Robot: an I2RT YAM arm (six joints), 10 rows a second.
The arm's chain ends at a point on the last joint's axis. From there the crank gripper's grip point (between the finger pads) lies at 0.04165 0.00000 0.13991 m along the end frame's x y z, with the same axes.
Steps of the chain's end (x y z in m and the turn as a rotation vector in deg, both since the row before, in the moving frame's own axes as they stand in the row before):
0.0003 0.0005 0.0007 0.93 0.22 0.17
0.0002 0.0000 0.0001 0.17 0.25 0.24
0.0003 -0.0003 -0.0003 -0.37 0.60 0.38
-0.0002 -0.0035 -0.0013 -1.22 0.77 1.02
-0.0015 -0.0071 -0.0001 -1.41 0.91 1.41
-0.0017 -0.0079 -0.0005 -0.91 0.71 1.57
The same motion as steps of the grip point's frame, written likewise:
0.0008 -0.0016 0.0005 0.93 0.22 0.17
0.0008 -0.0002 -0.0001 0.17 0.25 0.24
0.0018 0.0009 -0.0007 -0.37 0.60 0.38
0.0016 0.0002 -0.0019 -1.22 0.77 1.02
0.0007 -0.0026 -0.0008 -1.41 0.91 1.41
0.0000 -0.0045 -0.0011 -0.91 0.71 1.57

